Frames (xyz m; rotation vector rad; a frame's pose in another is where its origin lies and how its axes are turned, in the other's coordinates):
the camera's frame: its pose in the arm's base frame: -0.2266 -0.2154 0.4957 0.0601 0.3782 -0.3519
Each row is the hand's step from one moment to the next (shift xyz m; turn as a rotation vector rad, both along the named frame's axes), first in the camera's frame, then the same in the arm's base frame.
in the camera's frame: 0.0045 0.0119 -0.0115 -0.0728 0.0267 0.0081
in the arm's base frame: 0.0040 0.0111 -0.0124 -0.0512 0.0477 0.0344
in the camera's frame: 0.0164 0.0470 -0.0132 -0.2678 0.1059 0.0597
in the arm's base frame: 0.0260 0.0404 -0.0187 -0.1751 0.1791 0.1542
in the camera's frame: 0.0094 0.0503 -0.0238 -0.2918 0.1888 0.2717
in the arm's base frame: 0.0173 0.0470 -0.0260 -0.0928 0.2386 0.3592
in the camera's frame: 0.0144 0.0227 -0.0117 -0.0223 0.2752 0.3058
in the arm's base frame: 0.0163 0.0180 -0.0164 0.1836 0.2278 0.2901
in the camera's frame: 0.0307 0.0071 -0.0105 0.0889 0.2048 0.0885
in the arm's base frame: 0.0255 -0.0020 -0.0212 0.1795 0.1523 0.0475
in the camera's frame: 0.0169 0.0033 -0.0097 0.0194 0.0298 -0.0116
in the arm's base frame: 0.0124 -0.0012 -0.0153 0.0231 0.0231 -0.0182
